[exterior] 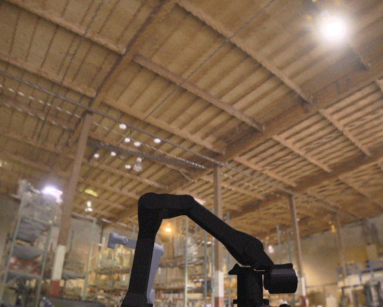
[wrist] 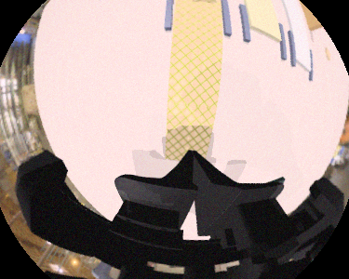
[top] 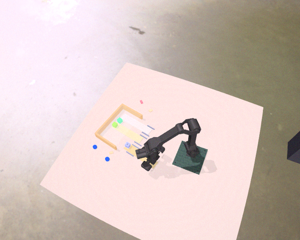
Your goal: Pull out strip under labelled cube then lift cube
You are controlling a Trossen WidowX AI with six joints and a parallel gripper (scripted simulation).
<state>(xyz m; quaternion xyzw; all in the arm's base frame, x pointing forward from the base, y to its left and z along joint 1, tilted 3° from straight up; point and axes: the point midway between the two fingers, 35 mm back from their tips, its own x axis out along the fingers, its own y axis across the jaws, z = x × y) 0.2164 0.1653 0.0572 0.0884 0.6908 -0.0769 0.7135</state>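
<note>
Right now my gripper tip is 100 mm short of the yellow hatched strip, 20 mm to the left of it and 20 mm above it. Also, from my gripper tip: red block: 450 mm to the right, 290 mm ahead, 20 mm below.
</note>
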